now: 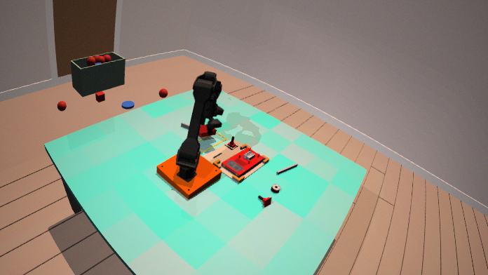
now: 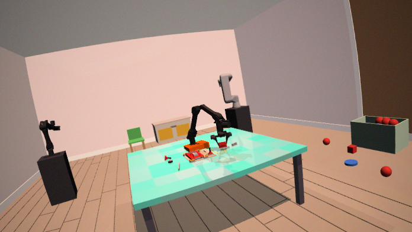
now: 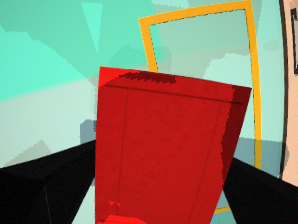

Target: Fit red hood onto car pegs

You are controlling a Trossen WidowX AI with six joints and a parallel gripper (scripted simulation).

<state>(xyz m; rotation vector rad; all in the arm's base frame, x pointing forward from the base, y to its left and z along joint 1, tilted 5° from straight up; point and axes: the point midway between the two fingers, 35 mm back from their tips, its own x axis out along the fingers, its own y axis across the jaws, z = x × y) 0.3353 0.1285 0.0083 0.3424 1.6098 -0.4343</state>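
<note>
The grey engine block is 260 mm to the right of my gripper tip, 20 mm below it and 20 mm behind it. Round my gripper tip: dark rod: 460 mm to the right, 50 mm ahead, 30 mm below; then wheel: 460 mm to the right, 120 mm behind, 30 mm below; then red hood: 10 mm above.
</note>
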